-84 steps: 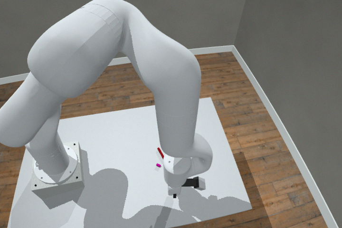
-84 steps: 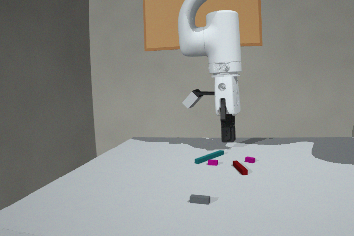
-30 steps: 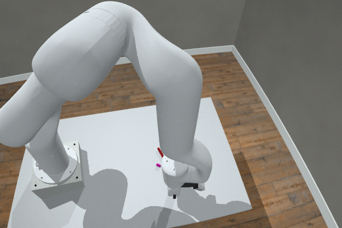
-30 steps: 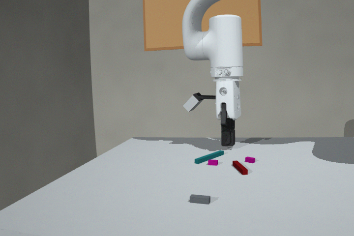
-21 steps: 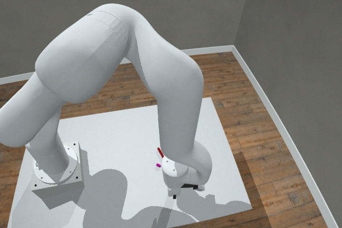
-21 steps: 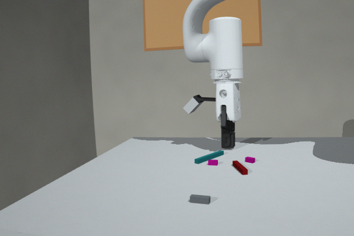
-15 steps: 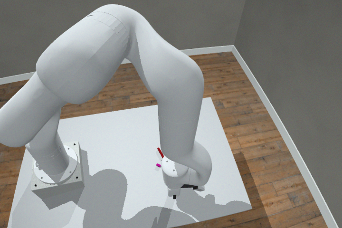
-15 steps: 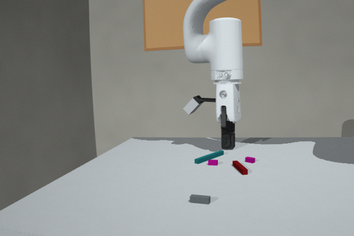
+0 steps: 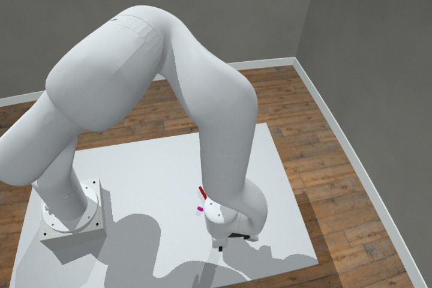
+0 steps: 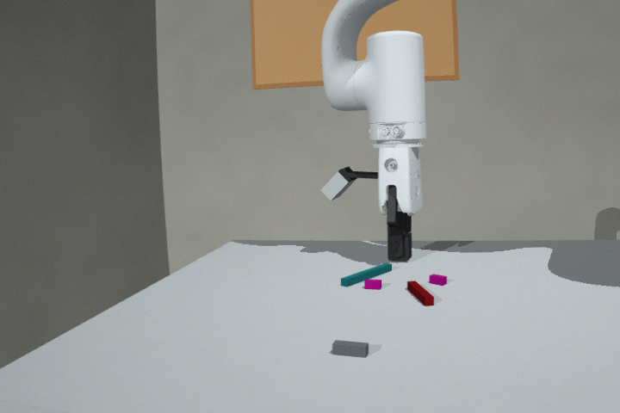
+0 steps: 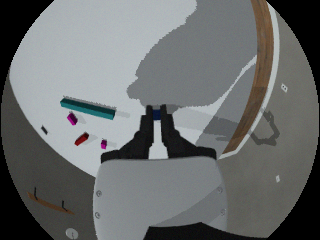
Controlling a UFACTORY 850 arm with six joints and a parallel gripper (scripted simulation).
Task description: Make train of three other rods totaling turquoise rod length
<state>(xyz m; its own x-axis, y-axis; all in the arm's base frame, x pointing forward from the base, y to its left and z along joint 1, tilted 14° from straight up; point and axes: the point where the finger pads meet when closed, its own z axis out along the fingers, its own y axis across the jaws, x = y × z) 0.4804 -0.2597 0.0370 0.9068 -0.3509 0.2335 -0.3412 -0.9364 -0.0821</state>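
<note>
Now: the blue rod 2 cm below my hand. The rest, counted from my hand: turquoise rod (6 cm ahead, 9 cm to the left, 2 cm below); then grey rod (9 cm ahead, 34 cm to the left, 2 cm below); then red rod (19 cm to the left, 2 cm below).
</note>
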